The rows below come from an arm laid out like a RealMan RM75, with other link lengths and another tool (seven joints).
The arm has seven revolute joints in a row. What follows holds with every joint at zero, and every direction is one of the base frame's.
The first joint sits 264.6 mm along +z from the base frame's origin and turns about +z.
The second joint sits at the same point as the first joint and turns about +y.
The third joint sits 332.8 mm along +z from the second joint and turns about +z.
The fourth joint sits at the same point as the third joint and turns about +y.
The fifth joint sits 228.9 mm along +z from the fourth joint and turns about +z.
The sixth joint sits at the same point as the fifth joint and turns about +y.
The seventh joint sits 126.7 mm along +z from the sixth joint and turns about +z.
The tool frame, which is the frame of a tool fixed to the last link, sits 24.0 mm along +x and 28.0 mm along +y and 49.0 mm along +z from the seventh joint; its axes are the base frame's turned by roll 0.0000, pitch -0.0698 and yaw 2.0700 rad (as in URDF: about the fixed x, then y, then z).
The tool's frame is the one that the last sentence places.
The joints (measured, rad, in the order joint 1, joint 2, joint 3, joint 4, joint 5, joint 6, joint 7), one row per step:
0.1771, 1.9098, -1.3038, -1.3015, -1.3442, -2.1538, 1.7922
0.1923, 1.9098, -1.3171, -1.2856, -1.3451, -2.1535, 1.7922
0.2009, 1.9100, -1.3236, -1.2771, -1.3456, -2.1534, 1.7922
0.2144, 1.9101, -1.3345, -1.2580, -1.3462, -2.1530, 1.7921
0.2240, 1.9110, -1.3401, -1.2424, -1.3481, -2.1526, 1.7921
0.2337, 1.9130, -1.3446, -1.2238, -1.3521, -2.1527, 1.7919
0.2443, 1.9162, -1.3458, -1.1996, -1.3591, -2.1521, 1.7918
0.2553, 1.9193, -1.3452, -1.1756, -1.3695, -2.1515, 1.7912
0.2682, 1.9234, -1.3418, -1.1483, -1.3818, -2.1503, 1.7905
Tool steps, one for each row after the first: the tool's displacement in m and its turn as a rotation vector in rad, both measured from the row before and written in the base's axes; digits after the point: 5 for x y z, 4 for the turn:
-0.00153, 0.00274, -0.00238, -0.0180, -0.0001, 0.0048
-0.00093, 0.00161, -0.00124, -0.0091, 0.0000, 0.0029
-0.00091, 0.00248, -0.00220, -0.0168, 0.0006, -0.0006
-0.00042, 0.00193, -0.00172, -0.0111, 0.0003, -0.0033
-0.00011, 0.00188, -0.00213, -0.0121, -0.0001, -0.0060
0.00035, 0.00241, -0.00257, -0.0115, -0.0007, -0.0120
0.00066, 0.00259, -0.00255, -0.0104, -0.0037, -0.0118
0.00057, 0.00327, -0.00286, -0.0095, -0.0035, -0.0141

